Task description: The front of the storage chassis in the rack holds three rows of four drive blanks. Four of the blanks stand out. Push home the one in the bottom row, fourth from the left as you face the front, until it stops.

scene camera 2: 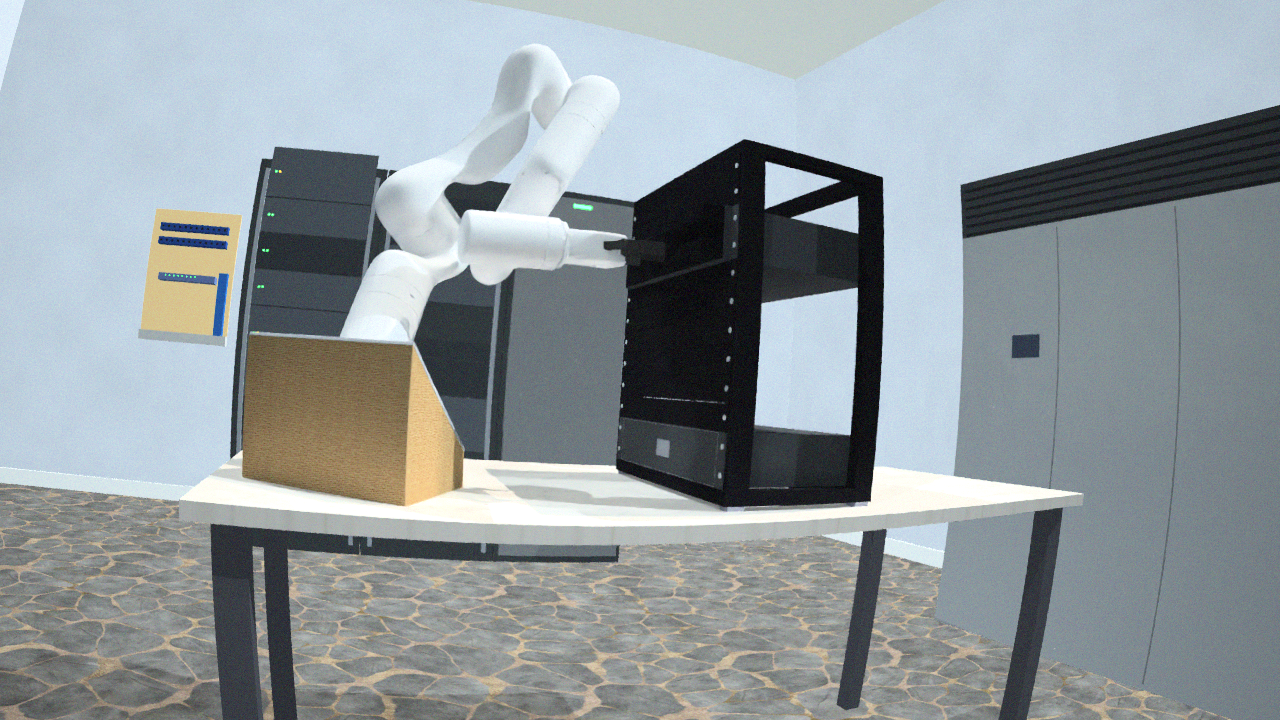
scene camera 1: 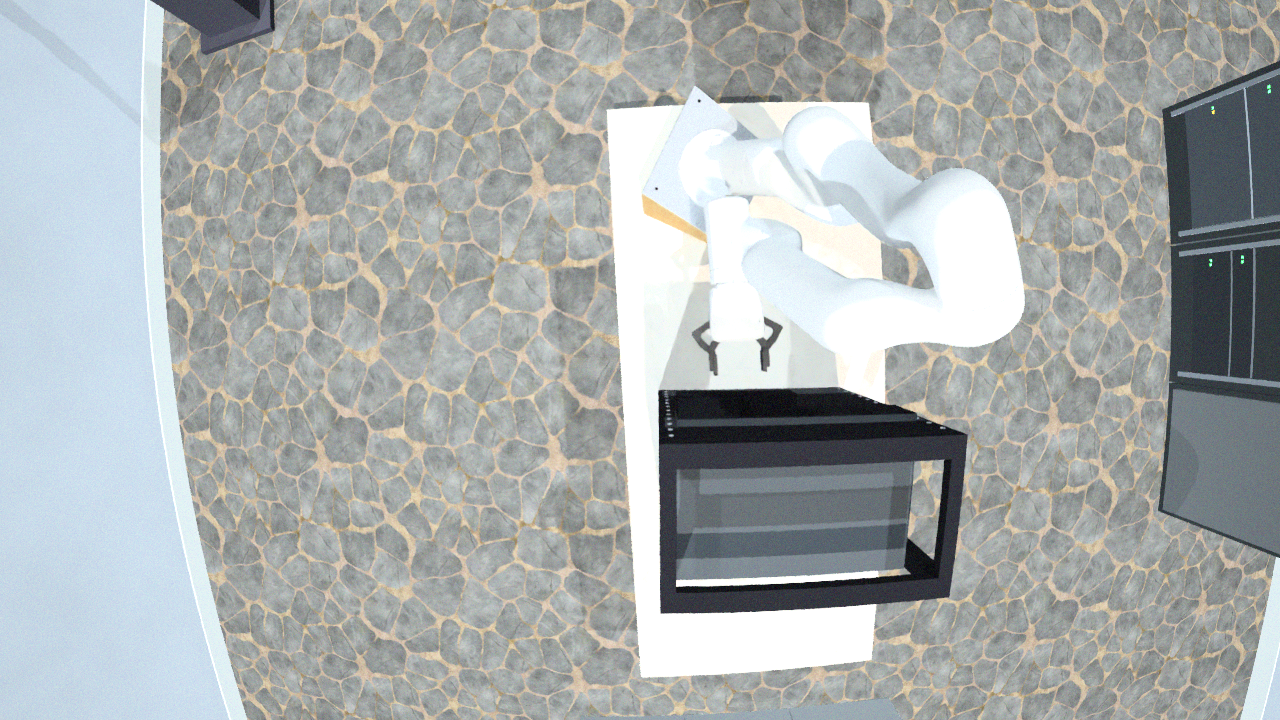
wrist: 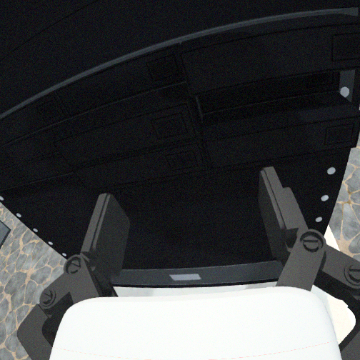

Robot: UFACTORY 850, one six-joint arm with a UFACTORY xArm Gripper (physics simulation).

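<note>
The rack [scene camera 1: 805, 450] [scene camera 2: 746, 358] [wrist: 327, 184] holds the dark storage chassis [scene camera 2: 805, 255] high up. In the wrist view its front shows dim rows of blanks. The bottom-row rightmost blank [wrist: 270, 142] is at the right, above my right finger, with a faint square at its right end; it looks to stand out. The top-row rightmost blank [wrist: 265, 57] also looks to stand out, over a dark recess. My gripper [scene camera 1: 740, 369] [scene camera 2: 657, 250] [wrist: 186, 196] is open and empty, in front of the rack at about chassis height. Contact is too dark to tell.
A grey-fronted unit [scene camera 2: 671, 449] [wrist: 240, 273] with a pale label sits at the rack's bottom. The rack stands on a pale table [scene camera 1: 760, 640] [scene camera 2: 554, 519]. The arm's wooden base [scene camera 2: 322, 416] stands at the other end. Dark server cabinets [scene camera 2: 308, 210] stand behind the arm.
</note>
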